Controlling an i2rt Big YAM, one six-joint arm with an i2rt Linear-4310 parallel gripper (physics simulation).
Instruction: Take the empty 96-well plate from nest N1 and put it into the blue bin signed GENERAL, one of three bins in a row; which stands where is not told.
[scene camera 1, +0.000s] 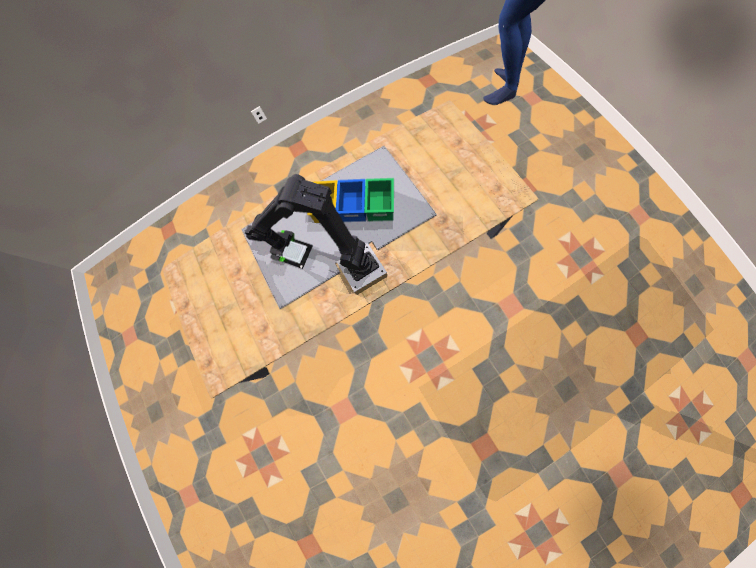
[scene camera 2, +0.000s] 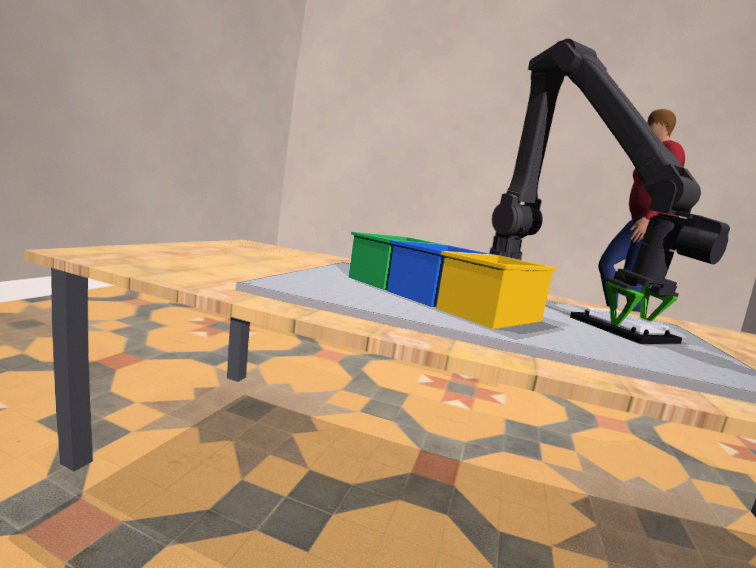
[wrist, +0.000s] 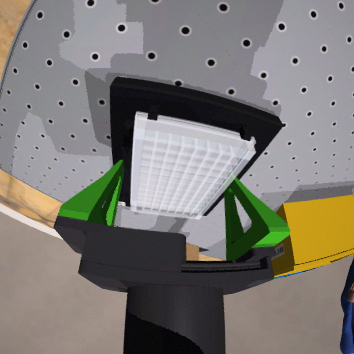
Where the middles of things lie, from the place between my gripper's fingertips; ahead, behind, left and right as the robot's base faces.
I see my gripper 1 cm to the left of the black nest (scene camera 2: 638, 338) and 1 cm above it. From my hand the other things lie so: clear 96-well plate (scene camera 2: 630, 321): 1 cm to the right, 1 cm above.
